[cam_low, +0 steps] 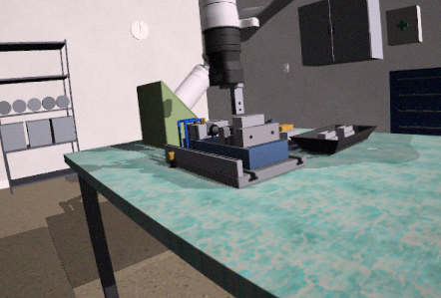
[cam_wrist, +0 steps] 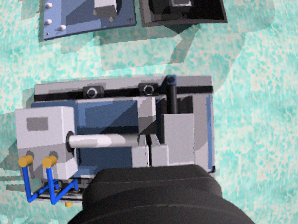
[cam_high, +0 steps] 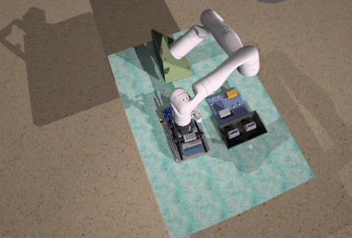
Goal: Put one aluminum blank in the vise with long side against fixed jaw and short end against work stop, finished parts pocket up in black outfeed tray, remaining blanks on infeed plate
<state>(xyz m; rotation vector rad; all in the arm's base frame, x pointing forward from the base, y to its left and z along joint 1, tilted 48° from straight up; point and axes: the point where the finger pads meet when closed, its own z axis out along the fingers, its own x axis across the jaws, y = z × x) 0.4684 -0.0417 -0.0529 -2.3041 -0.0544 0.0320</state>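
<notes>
The gray blank is 3 cm ahead of my hand and 4 cm below it. From my hand the other things lie so: fixed jaw: 6 cm ahead, 6 cm below; then blue infeed plate: 11 cm behind, 27 cm to the left, 13 cm below; then vise: 4 cm behind, 10 cm below.
</notes>
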